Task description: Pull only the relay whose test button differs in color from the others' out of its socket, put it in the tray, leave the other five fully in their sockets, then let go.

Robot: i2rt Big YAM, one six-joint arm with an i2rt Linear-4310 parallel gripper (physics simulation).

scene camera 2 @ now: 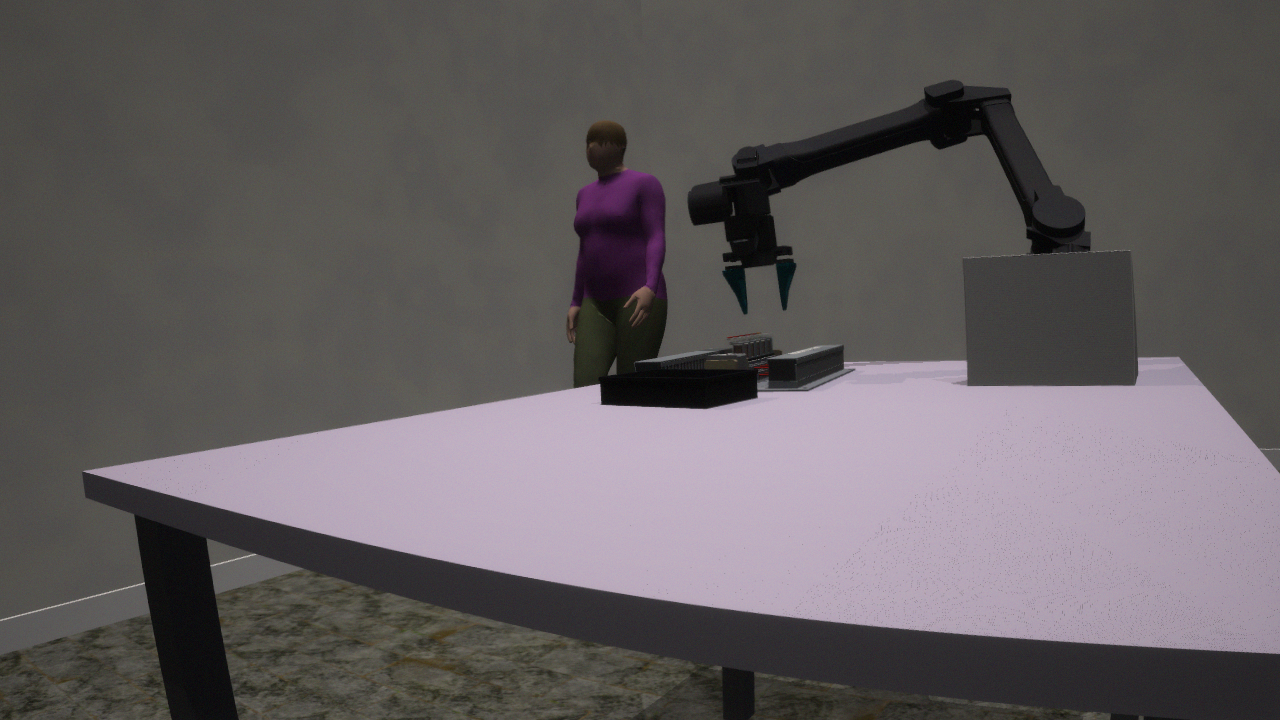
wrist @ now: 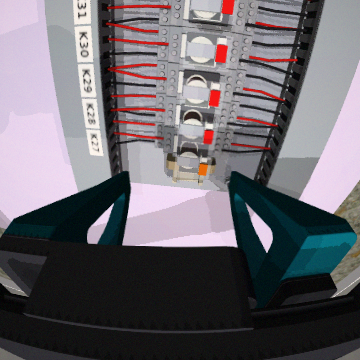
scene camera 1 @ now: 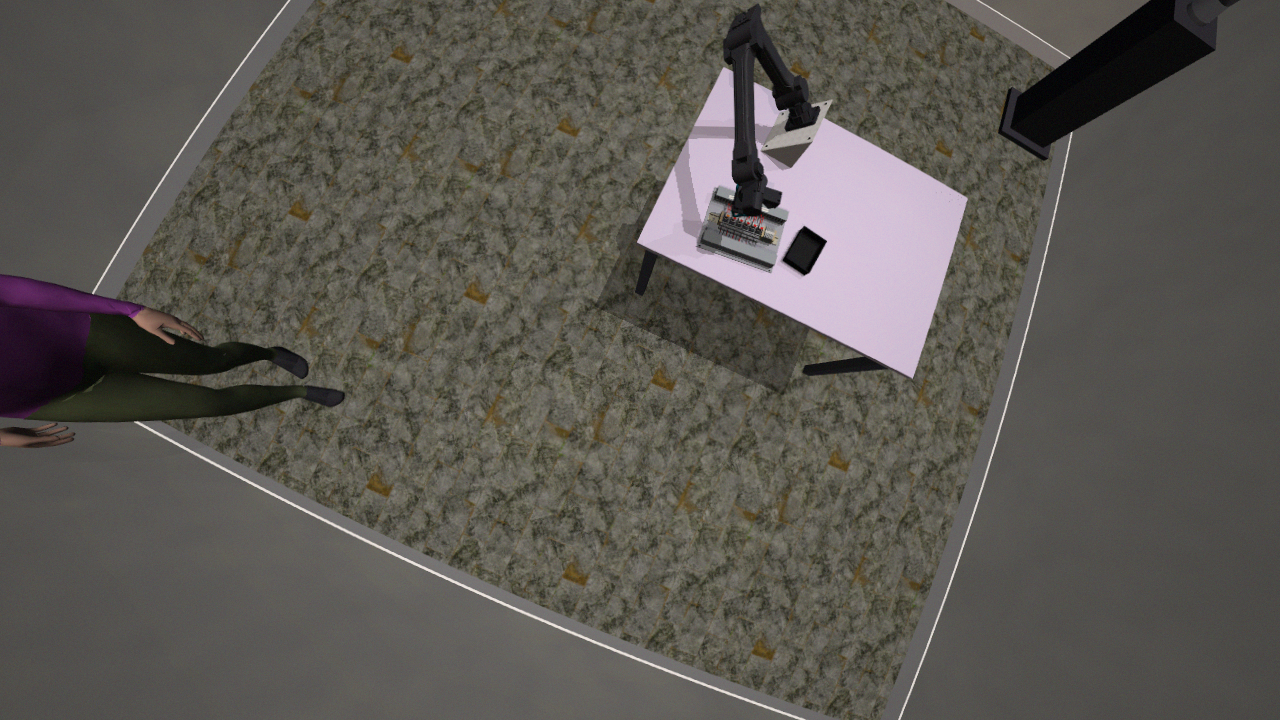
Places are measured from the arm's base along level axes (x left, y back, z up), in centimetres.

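Pixels of known places: gripper, fingertip midpoint: [scene camera 2: 765, 312] [wrist: 179, 179] [scene camera 1: 735, 208]; arm's base, origin of the base link: [scene camera 2: 1068, 304] [scene camera 1: 802, 120].
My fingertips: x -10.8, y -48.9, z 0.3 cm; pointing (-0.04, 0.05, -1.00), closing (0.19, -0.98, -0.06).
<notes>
Ahead of a thing's pixels: the offset from my fingertips to its top centre. Level surfaces: height alone.
In the wrist view, a relay with an orange test button @(dx -1.2, dy -1.0, dz -3.3 cm) [wrist: 190, 160] sits in the row's end socket, by the K27 label. Several relays with red buttons, among them one @(dx +7.0, dy -0.1, dz -3.3 cm) [wrist: 200, 49] near K30, sit in line beyond it; the row runs out of the top of the view. The relay row also shows in scene camera 2 [scene camera 2: 750, 346]. My gripper [scene camera 2: 765, 311] [wrist: 179, 179] is partly open and empty, pointing down above the relay panel, its fingertips well clear of the relays. The black tray @(dx +33.3, dy +2.5, dz -6.7 cm) [scene camera 1: 804, 250] [scene camera 2: 680, 389] stands beside the panel and looks empty.
Dark slotted wire ducts @(dx +6.2, dy +9.6, dz -5.9 cm) [wrist: 112, 100] flank the row, with red and black wires running to the sockets. The panel lies on the pink table @(dz -10.2 cm) [scene camera 1: 881, 241] [scene camera 2: 626, 501]. The grey base block [scene camera 2: 1047, 317] carries the arm. A person [scene camera 1: 44, 358] [scene camera 2: 617, 232] stands away from the table.
</notes>
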